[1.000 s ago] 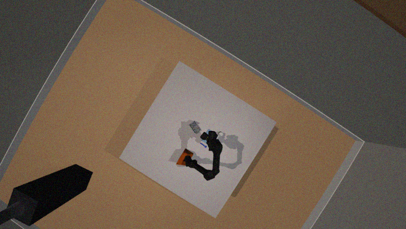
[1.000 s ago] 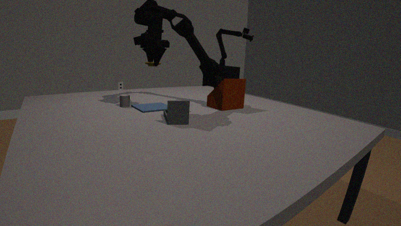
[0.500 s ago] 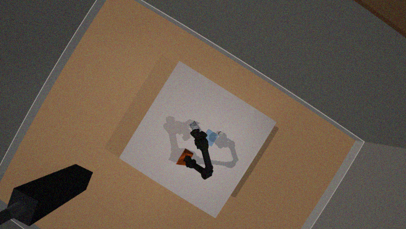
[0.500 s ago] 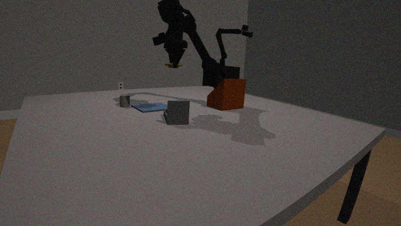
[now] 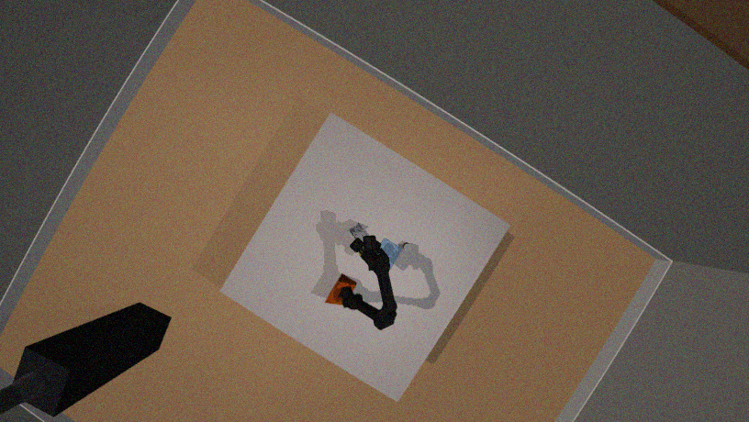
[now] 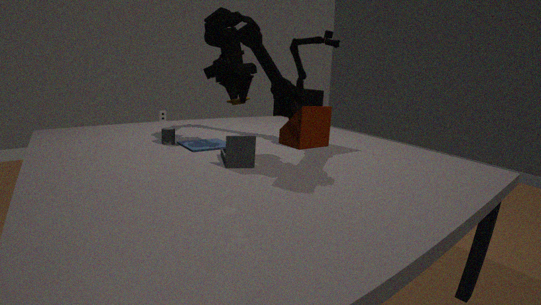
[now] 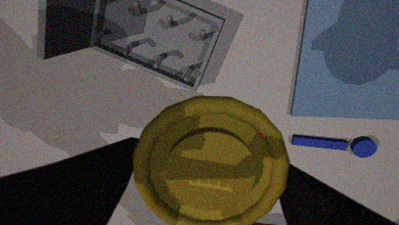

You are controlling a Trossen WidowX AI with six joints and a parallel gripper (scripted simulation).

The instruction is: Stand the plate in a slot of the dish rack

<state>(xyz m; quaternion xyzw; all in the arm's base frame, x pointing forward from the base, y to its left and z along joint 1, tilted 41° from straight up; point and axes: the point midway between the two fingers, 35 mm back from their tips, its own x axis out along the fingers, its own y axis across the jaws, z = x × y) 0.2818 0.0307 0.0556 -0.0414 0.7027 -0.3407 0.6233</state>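
Now: the grey dish rack 50 mm ahead of my gripper tip, 60 mm to the left of it and 120 mm below it. Also, from my gripper tip: blue spoon: 90 mm behind, 110 mm to the right, 140 mm below; plate: 10 mm above; white cup: 100 mm ahead, 220 mm to the right, 120 mm below.
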